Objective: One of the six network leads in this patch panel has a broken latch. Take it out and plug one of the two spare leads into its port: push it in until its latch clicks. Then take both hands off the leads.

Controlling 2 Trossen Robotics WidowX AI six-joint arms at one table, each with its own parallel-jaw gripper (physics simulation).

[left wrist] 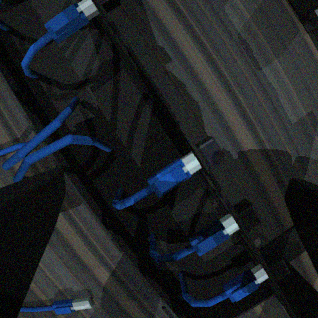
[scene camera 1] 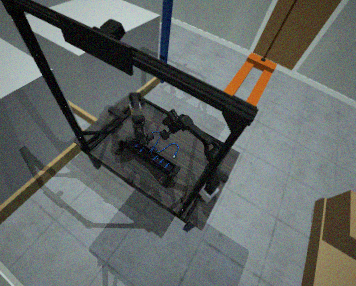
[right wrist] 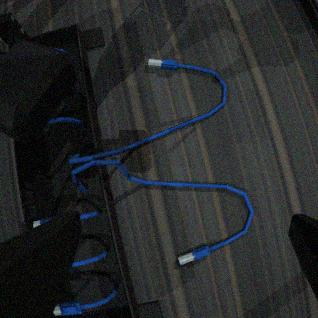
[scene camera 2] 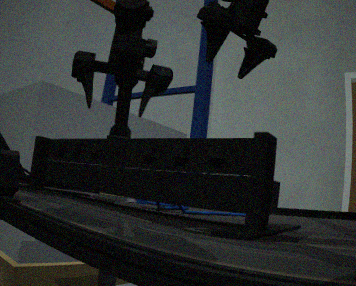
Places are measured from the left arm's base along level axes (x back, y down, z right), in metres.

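Pixels of known places: left gripper, between the fingertips: [left wrist: 180, 185] [scene camera 1: 141, 146] [scene camera 2: 114, 111]; right gripper, between the fingertips: [scene camera 1: 167, 132] [right wrist: 188, 224] [scene camera 2: 224, 70]; right arm's base, origin of its link: [scene camera 1: 209, 189].
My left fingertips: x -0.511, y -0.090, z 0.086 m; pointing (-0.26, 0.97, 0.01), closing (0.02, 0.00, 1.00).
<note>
Ahead of a thing's pixels: the offset from my left fingertips to its top centre. "spot": to the spot under its first point.
The dark patch panel [scene camera 1: 159, 169] [scene camera 2: 150, 151] [right wrist: 92, 105] holds blue leads with pale plugs; the left wrist view shows leads in it @(spot: dx +0.011, dy +0.064, dz +0.002 m) [left wrist: 169, 177] @(spot: dx +0.057, dy +0.064, dz +0.034 m) [left wrist: 212, 243] @(spot: dx -0.087, dy +0.064, dz -0.066 m) [left wrist: 67, 22]. Which latch is broken cannot be told. Two blue spare leads run out from the panel: one plug @(spot: dx +0.191, dy +0.147, dz -0.114 m) [right wrist: 170, 64] lies at the upper middle of the right wrist view, the other @(spot: dx -0.061, dy +0.146, dz -0.265 m) [right wrist: 201, 252] lower. My left gripper [scene camera 2: 115, 112] [left wrist: 180, 185] is open and empty above the panel. My right gripper [scene camera 2: 224, 69] [right wrist: 188, 224] is open and empty above the table beside the panel, over the spare leads.
A black frame [scene camera 1: 190, 82] stands over the wooden table. In the right wrist view a dark finger of my left gripper covers the panel's upper part. An orange pallet-jack-like thing [scene camera 1: 261, 62] and cardboard boxes [scene camera 1: 332, 255] stand on the floor around the table.
</note>
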